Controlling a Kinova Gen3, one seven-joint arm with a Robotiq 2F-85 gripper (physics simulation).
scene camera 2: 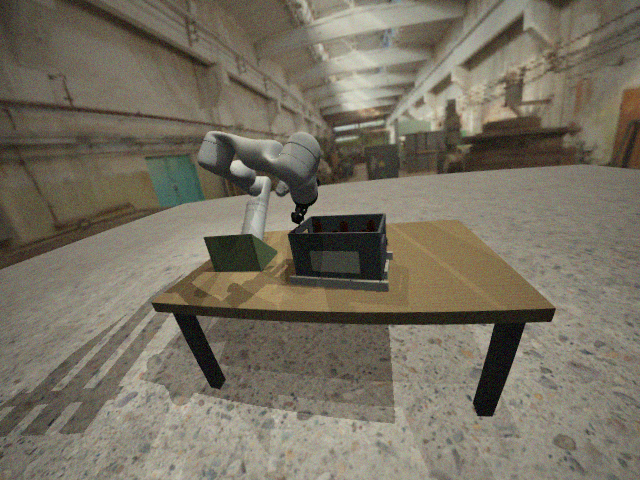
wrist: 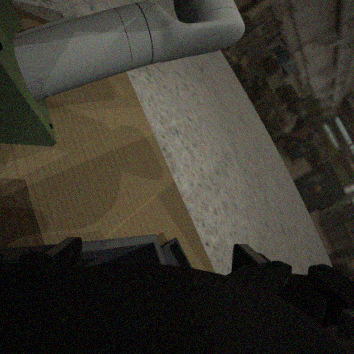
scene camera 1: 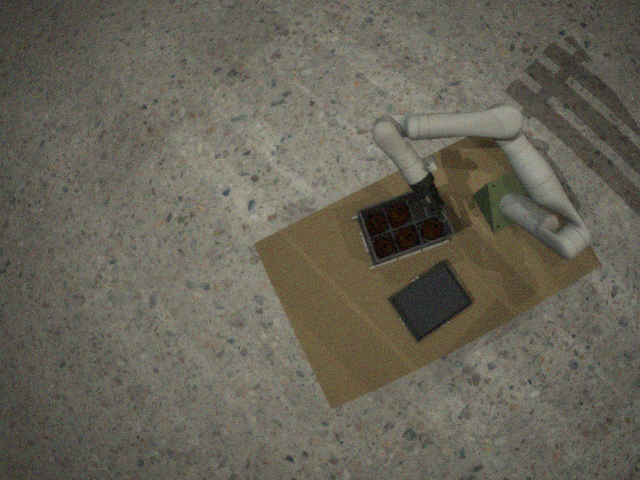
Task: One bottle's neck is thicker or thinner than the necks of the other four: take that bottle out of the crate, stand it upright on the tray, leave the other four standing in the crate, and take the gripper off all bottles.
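Frame: origin at the arm's base, x right, y back, z down, level; millimetres.
Seen in the pictures: gripper, fingertip midpoint: (scene camera 2: 307,207) (wrist: 156,258) (scene camera 1: 442,212); arm's base at its link origin: (scene camera 2: 251,245) (wrist: 25,69) (scene camera 1: 508,204).
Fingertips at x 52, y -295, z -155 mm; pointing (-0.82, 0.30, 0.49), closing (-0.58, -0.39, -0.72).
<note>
Offsets run from my fingertips to a thing's top centre. "spot": to the spot under its first point. Level surfaces: height alone.
A dark crate @(dx +25, dy -107, dz +53 mm) (scene camera 1: 368,242) (scene camera 2: 338,245) stands on the wooden table @(dz +229 mm) (scene camera 1: 320,310) (scene camera 2: 454,278). Several dark red bottles stand upright in its cells, such as one bottle @(dx +72, dy -103, dz +66 mm) (scene camera 1: 399,212) and another bottle @(dx -25, dy -19, dz +66 mm) (scene camera 1: 431,229); only their tops @(spot: dx -6, dy -113, dz +76 mm) (scene camera 2: 343,226) show in the side view. The necks are too small to compare. My gripper (scene camera 1: 427,195) (scene camera 2: 298,215) is open and empty. It hangs just over the crate's corner cell nearest the arm's base, and what is in that cell is hidden. The flat dark grey tray @(spot: dx -257, dy -106, dz +224 mm) (scene camera 1: 430,299) lies empty beside the crate.
The arm's green base block (scene camera 1: 488,204) (scene camera 2: 234,252) (wrist: 17,116) stands near the crate at the table's end. In the wrist view the gripper's dark body fills the bottom, with the table edge and floor beyond it.
</note>
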